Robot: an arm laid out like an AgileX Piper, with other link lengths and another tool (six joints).
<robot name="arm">
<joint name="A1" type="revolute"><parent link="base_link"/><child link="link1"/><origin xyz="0 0 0.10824"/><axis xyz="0 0 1"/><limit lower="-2.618" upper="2.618"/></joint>
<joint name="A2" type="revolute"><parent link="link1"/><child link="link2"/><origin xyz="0 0 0"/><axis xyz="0 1 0"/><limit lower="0" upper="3.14"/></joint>
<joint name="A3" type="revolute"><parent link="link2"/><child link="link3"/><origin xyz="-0.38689 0 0.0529"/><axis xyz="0 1 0"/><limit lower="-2.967" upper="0"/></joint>
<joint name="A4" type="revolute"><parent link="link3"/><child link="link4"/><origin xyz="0.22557 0 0.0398"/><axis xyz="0.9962 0 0.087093"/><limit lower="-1.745" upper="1.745"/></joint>
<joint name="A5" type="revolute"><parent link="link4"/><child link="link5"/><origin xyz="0 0 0"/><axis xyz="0 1 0"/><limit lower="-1.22" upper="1.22"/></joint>
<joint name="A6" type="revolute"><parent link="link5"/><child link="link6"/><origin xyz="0.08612 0 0.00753"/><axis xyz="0.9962 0 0.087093"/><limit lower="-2.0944" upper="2.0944"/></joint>
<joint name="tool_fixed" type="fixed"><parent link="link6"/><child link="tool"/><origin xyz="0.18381 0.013 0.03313" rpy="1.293 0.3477 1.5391"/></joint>
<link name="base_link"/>
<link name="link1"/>
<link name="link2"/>
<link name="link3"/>
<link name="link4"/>
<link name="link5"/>
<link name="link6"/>
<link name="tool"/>
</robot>
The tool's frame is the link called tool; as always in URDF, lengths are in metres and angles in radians.
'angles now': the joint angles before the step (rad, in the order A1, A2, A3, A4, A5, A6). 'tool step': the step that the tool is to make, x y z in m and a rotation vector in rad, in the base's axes. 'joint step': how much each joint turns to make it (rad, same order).
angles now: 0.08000, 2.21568, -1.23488, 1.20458, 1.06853, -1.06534
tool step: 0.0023, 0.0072, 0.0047, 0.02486, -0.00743, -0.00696
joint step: 0.00888, 0.00221, 0.00174, 0.03604, 0.00382, -0.01789
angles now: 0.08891, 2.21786, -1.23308, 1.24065, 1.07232, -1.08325
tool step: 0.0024, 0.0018, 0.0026, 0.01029, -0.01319, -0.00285
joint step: 0.00106, 0.00004, 0.00008, 0.01683, -0.00007, -0.01699
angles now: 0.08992, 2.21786, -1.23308, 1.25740, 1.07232, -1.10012
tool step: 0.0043, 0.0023, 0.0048, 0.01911, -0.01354, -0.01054
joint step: -0.00003, 0.00003, -0.00002, 0.02839, 0.00257, -0.01901
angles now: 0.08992, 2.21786, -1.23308, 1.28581, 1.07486, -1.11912
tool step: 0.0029, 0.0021, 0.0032, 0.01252, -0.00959, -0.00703
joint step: 0.00152, 0.00013, -0.00021, 0.01998, 0.00072, -0.01275
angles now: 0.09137, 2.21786, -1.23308, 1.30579, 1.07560, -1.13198
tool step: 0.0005, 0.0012, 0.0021, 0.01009, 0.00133, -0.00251
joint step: 0.00001, 0.00069, 0.00012, 0.00940, 0.00607, -0.00231
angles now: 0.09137, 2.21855, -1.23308, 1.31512, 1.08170, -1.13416
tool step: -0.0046, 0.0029, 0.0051, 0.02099, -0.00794, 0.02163
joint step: -0.00010, -0.00010, 0.00153, 0.00496, 0.02556, -0.02053
